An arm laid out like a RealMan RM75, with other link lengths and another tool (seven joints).
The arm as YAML. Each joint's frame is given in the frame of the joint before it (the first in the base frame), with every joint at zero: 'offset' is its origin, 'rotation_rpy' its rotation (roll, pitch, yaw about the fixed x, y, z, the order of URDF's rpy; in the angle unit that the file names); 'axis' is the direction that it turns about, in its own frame. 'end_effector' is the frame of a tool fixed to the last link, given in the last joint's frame.
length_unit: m
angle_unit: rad
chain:
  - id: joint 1
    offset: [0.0, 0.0, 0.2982]
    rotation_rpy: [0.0, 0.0, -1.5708]
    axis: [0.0, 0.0, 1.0]
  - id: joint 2
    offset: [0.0, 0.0, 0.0]
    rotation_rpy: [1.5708, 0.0, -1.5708]
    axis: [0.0, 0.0, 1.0]
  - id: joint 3
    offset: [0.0, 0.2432, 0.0]
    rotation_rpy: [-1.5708, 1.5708, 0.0]
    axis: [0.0, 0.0, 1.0]
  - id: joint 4
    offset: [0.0, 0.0, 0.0]
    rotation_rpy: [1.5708, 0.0, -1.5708]
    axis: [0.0, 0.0, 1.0]
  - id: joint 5
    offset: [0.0, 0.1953, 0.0]
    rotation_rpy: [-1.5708, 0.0, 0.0]
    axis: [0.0, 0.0, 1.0]
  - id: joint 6
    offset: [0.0, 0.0, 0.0]
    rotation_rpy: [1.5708, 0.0, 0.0]
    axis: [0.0, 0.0, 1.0]
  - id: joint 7
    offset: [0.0, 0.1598, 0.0]
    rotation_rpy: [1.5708, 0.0, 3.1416]
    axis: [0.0, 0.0, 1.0]
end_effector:
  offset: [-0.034, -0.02, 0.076]
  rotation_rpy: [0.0, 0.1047, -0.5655]
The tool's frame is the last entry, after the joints.
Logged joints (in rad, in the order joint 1, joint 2, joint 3, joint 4, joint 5, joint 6, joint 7), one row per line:
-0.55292 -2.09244 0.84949 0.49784 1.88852 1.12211 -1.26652
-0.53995 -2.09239 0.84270 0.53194 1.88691 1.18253 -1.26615
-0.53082 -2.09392 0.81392 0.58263 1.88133 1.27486 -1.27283
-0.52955 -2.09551 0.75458 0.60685 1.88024 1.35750 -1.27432
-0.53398 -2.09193 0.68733 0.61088 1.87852 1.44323 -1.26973
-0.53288 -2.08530 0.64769 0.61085 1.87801 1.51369 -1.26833
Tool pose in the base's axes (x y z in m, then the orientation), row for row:
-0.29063 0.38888 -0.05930 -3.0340 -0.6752 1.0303
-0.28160 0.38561 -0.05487 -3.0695 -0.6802 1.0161
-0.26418 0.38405 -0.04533 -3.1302 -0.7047 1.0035
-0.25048 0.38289 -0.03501 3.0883 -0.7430 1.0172
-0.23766 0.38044 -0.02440 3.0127 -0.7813 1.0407
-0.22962 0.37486 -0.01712 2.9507 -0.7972 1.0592
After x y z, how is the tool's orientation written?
As angles about the fixed x, y, z axes (roll, pitch, yaw), in radians.
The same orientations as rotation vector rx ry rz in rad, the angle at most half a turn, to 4 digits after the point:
-2.2588 -1.3358 -0.7319
-2.2946 -1.3163 -0.7713
-2.3345 -1.2870 -0.8521
-2.3443 -1.2753 -0.9427
-2.3519 -1.2659 -1.0397
-2.3690 -1.2615 -1.1044

